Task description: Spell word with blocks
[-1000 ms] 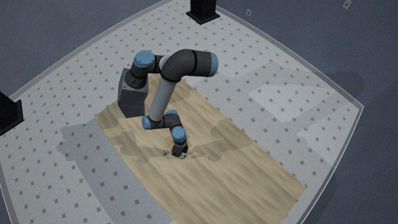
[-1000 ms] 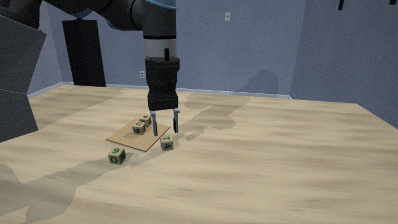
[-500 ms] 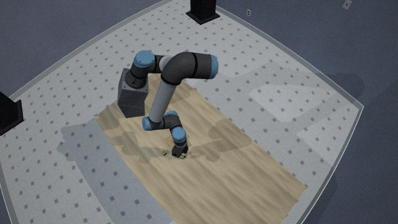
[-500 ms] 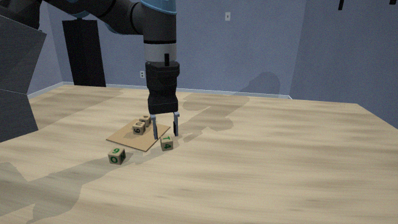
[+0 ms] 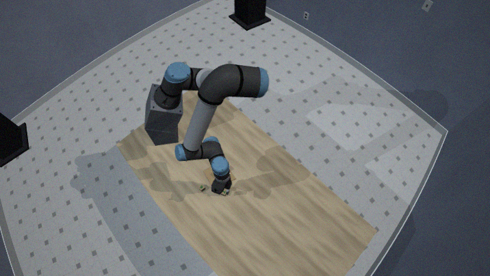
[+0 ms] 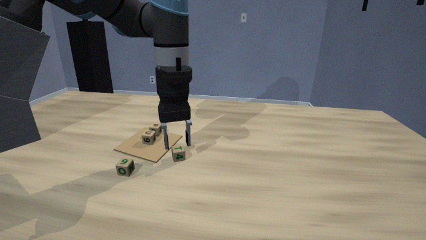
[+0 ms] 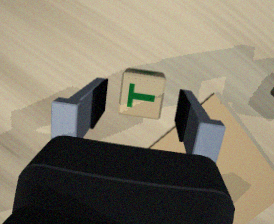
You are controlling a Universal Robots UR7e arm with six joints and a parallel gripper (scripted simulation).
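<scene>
My hand is 40 mm above the T block. The rest, counted from my hand: tan mat: 110 mm behind, 40 mm to the left, 50 mm below; U block: 110 mm behind, 40 mm to the left, 40 mm below; O block: 100 mm behind, 90 mm to the right, 40 mm below.
</scene>
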